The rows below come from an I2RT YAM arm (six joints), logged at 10 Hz.
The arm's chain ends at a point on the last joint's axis. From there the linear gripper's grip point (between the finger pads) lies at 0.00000 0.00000 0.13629 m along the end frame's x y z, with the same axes.
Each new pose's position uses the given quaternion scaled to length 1; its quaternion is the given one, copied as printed.
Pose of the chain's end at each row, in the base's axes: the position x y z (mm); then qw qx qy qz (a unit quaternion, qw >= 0):
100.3, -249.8, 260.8, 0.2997, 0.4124, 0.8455, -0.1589
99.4, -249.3, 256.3, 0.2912, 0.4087, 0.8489, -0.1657
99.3, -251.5, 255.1, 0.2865, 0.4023, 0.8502, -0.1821
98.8, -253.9, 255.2, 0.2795, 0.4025, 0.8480, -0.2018
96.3, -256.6, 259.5, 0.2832, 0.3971, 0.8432, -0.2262
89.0, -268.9, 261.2, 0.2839, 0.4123, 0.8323, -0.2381
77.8, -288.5, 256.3, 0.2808, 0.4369, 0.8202, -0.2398
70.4, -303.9, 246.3, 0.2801, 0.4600, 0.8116, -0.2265
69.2, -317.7, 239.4, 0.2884, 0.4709, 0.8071, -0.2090
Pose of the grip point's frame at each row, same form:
151.5, -320.1, 155.9, 0.2997, 0.4124, 0.8455, -0.1589
148.3, -320.1, 150.6, 0.2912, 0.4087, 0.8489, -0.1657
145.7, -325.1, 150.2, 0.2865, 0.4023, 0.8502, -0.1821
141.3, -331.2, 151.3, 0.2795, 0.4025, 0.8480, -0.2018
136.9, -339.2, 159.0, 0.2832, 0.3971, 0.8432, -0.2262
126.6, -354.8, 162.3, 0.2839, 0.4123, 0.8323, -0.2381
112.0, -375.6, 157.2, 0.2808, 0.4369, 0.8202, -0.2398
104.0, -389.1, 145.4, 0.2801, 0.4600, 0.8116, -0.2265
105.8, -400.7, 137.7, 0.2884, 0.4709, 0.8071, -0.2090

